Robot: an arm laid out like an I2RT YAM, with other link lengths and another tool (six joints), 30 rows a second.
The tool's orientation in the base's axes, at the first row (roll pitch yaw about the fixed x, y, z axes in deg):
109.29 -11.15 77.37
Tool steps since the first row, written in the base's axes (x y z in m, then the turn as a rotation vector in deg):
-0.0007 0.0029 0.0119 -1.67 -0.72 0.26
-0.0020 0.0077 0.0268 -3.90 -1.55 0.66
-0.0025 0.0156 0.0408 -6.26 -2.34 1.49
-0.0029 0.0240 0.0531 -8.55 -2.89 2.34
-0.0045 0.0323 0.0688 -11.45 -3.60 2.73
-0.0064 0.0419 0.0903 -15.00 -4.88 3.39
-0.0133 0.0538 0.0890 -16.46 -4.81 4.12
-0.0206 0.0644 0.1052 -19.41 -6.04 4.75
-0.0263 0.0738 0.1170 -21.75 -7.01 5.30
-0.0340 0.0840 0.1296 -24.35 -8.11 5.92
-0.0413 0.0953 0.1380 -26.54 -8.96 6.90
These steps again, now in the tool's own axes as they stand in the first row. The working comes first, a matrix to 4 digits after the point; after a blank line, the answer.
The tool's axes in the first row as the columns of a matrix, in the base's axes (used below as rounded here):
0.2145 0.2824 0.9350
0.9574 -0.2503 -0.1440
0.1934 0.9260 -0.3241

0.0049 0.0101 -0.0049 -1.00 -0.05 -1.54
0.0121 0.0223 -0.0117 -2.19 -0.10 -3.64
0.0223 0.0332 -0.0178 -3.29 0.20 -6.00
0.0326 0.0423 -0.0234 -4.15 0.48 -8.34
0.0433 0.0544 -0.0312 -5.37 0.20 -11.07
0.0562 0.0713 -0.0413 -7.23 0.12 -14.42
0.0659 0.0652 -0.0490 -7.34 0.37 -16.03
0.0776 0.0755 -0.0626 -9.03 0.43 -18.82
0.0876 0.0824 -0.0731 -10.35 0.52 -21.04
0.0982 0.0894 -0.0859 -11.84 0.64 -23.52
0.1091 0.0923 -0.0971 -12.94 1.14 -25.76

